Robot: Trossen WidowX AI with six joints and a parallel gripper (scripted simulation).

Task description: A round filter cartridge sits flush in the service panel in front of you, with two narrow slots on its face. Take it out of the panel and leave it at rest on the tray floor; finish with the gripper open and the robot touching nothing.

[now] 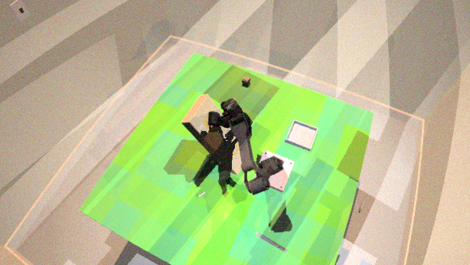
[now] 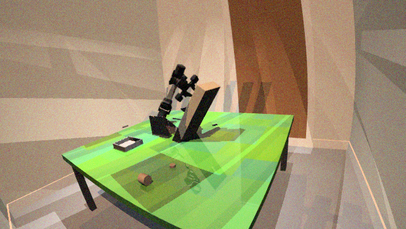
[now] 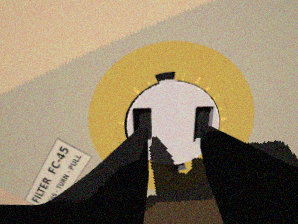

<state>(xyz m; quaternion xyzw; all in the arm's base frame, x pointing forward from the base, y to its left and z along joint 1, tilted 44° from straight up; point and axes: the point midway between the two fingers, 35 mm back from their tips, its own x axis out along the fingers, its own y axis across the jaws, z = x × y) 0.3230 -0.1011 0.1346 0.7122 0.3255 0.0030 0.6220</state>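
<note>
Now: gripper tip 20 mm short of the round filter cartridge and 20 mm above it. Round my gripper tip: tan service panel (90 mm below, 20 mm behind); small disc (350 mm to the right, 260 mm below, 80 mm ahead); short stick (270 mm below, 260 mm to the left, 70 mm behind).
</note>
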